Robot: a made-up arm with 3 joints. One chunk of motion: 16 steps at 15 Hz.
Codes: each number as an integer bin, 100 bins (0 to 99) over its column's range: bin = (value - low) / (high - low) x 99, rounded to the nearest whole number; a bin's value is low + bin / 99 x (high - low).
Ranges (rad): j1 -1..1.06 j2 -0.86..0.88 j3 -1.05..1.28
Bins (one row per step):
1: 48 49 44
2: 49 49 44
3: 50 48 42
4: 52 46 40
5: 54 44 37
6: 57 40 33
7: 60 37 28
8: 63 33 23
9: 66 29 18
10: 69 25 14
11: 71 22 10
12: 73 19 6
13: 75 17 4
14: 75 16 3
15: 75 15 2
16: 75 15 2
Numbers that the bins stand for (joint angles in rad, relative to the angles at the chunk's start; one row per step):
1: -0.0012 0.0012 -0.0144
2: 0.0196 0.0012 -0.0144
3: 0.0404 -0.0164 -0.0615
4: 0.0820 -0.0515 -0.1086
5: 0.1236 -0.0867 -0.1792
6: 0.1861 -0.1570 -0.2733
7: 0.2485 -0.2097 -0.3910
8: 0.3109 -0.2800 -0.5087
9: 0.3733 -0.3503 -0.6264
10: 0.4358 -0.4206 -0.7205
11: 0.4774 -0.4733 -0.8146
12: 0.5190 -0.5261 -0.9088
13: 0.5606 -0.5612 -0.9559
14: 0.5606 -0.5788 -0.9794
15: 0.5606 -0.5964 -1.0029
16: 0.5606 -0.5964 -1.0029

